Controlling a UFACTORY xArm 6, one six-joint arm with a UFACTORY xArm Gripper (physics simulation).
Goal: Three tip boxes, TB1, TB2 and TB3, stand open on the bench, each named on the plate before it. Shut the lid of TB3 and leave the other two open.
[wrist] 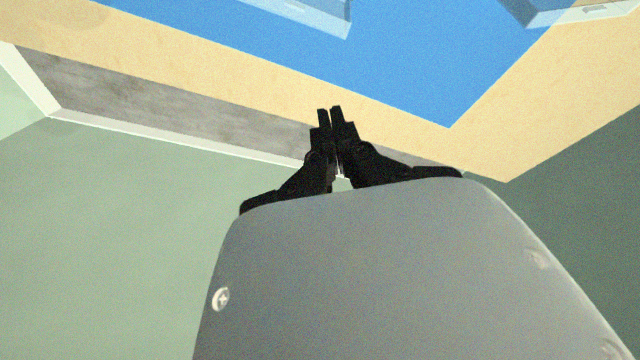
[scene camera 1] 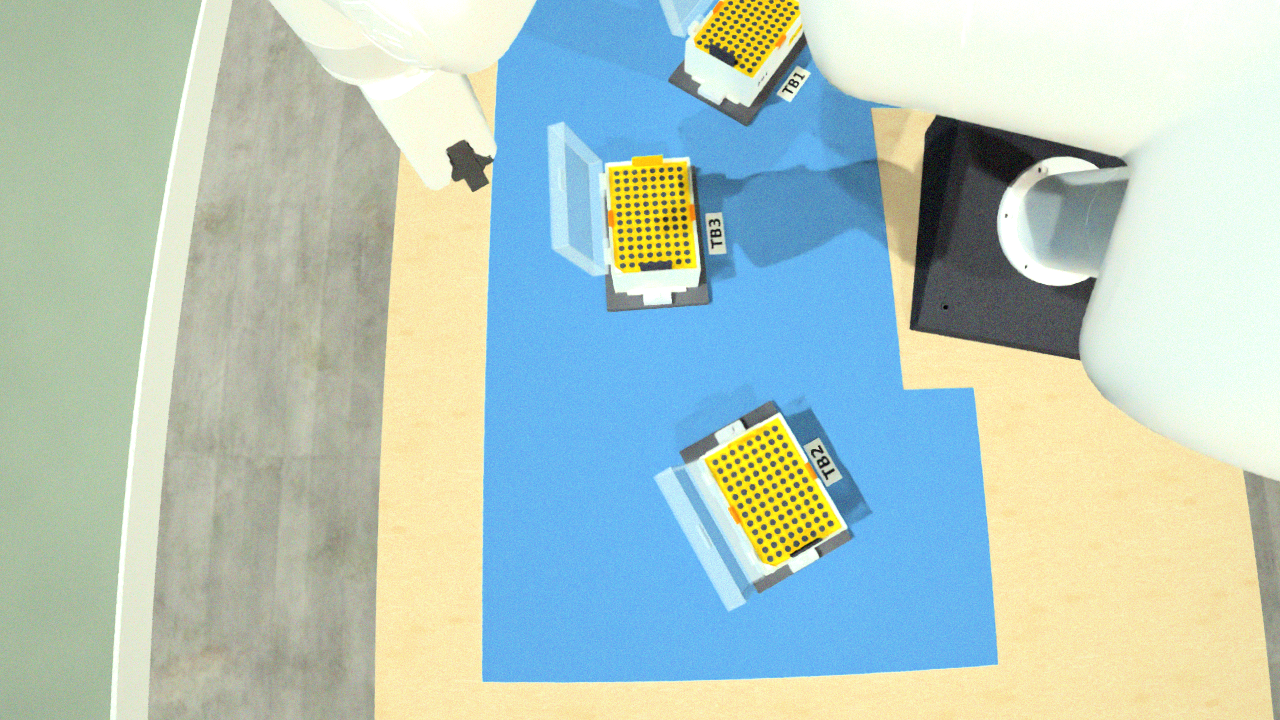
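Pixels of known places: gripper, between the fingertips: [wrist: 330, 125] [scene camera 1: 470, 163]; arm's base, origin of its link: [scene camera 1: 1058, 221].
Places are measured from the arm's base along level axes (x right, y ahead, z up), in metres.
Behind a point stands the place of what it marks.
Note:
Box TB3 [scene camera 1: 651, 219] @[x -0.035, y 0.402, z -0.019 m] stands in the upper middle of scene camera 1, its clear lid [scene camera 1: 577, 201] @[x -0.039, y 0.471, z 0.016 m] [wrist: 320, 21] @[x -0.073, y 0.478, z 0.067 m] open on its left side. Box TB2 [scene camera 1: 776, 494] @[x -0.289, y 0.262, z -0.019 m] stands lower down, its clear lid [scene camera 1: 702, 537] @[x -0.333, y 0.330, z 0.077 m] [wrist: 565, 16] @[x -0.316, y 0.345, z 0.067 m] open to its lower left. Box TB1 [scene camera 1: 747, 35] @[x 0.190, y 0.322, z -0.019 m] is at the top edge, partly cut off, its lid [scene camera 1: 684, 12] @[x 0.204, y 0.391, z -0.007 m] open. My gripper [scene camera 1: 470, 166] @[x -0.097, y 0.520, z 0.194 m] [wrist: 330, 125] @[x -0.097, y 0.520, z 0.194 m] is shut and empty, left of TB3's open lid and apart from it, by the left edge of the mat in scene camera 1.
A blue mat [scene camera 1: 572, 402] @[x -0.215, y 0.464, z -0.076 m] [wrist: 400, 75] @[x -0.272, y 0.484, z -0.076 m] lies under the boxes on the wooden bench [scene camera 1: 429, 537] @[x -0.365, y 0.590, z -0.079 m] [wrist: 200, 65] @[x 0.100, y 0.645, z -0.079 m]. The black robot base [scene camera 1: 984, 295] @[x -0.073, y 0.063, z -0.035 m] is at the right. White arm parts cover the top right and upper left of scene camera 1, close to TB1.

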